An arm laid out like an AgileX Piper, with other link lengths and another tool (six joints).
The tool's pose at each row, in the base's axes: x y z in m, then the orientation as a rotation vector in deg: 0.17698, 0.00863, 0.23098, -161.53, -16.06, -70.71; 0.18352, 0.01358, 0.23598, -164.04, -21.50, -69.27; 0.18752, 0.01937, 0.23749, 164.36, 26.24, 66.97; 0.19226, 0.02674, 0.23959, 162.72, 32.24, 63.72; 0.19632, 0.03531, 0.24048, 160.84, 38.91, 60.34; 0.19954, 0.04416, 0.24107, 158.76, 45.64, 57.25
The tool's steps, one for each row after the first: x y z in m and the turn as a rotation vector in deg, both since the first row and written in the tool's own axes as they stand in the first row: 0.00873, -0.00352, 0.00192, -0.63, -1.77, -3.91; 0.01333, -0.00842, 0.00448, -0.42, -3.39, -7.11; 0.01909, -0.01473, 0.00736, -0.22, -5.17, -11.44; 0.02368, -0.02237, 0.01071, 0.34, -7.00, -16.20; 0.02754, -0.03045, 0.01370, 1.16, -8.61, -20.99
